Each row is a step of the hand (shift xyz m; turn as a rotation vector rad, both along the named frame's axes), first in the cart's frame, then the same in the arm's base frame.
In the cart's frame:
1: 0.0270 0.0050 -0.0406 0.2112 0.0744 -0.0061
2: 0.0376 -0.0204 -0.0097 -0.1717 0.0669 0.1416
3: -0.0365 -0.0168 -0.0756 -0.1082 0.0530 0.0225
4: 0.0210 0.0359 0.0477 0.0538 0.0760 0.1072
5: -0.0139 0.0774 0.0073 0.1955 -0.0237 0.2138
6: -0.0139 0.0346 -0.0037 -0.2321 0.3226 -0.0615
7: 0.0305 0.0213 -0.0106 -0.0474 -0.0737 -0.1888
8: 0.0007 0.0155 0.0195 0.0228 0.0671 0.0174
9: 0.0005 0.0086 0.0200 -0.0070 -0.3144 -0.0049
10: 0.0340 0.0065 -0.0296 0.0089 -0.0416 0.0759
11: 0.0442 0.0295 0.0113 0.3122 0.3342 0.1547
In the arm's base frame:
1: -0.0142 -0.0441 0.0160 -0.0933 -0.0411 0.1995
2: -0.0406 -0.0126 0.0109 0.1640 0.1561 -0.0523
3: 0.0152 -0.0681 -0.0496 0.1128 0.0315 -0.0362
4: 0.0100 0.0409 0.0473 0.0146 0.0914 0.1077
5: 0.0651 0.0017 0.0447 -0.1582 0.1872 0.1562
6: 0.0346 -0.0051 0.0134 0.3946 -0.0606 0.0486
7: -0.0057 -0.0165 0.0345 -0.0154 -0.1730 -0.1148
8: 0.0102 0.0177 0.0143 0.0319 0.0078 0.0652
9: 0.0053 0.0188 0.0095 -0.2208 0.0260 -0.2225
10: -0.0183 -0.0343 0.0237 -0.0379 0.0777 -0.0101
11: -0.0098 0.0025 0.0534 0.0191 0.0794 0.4758

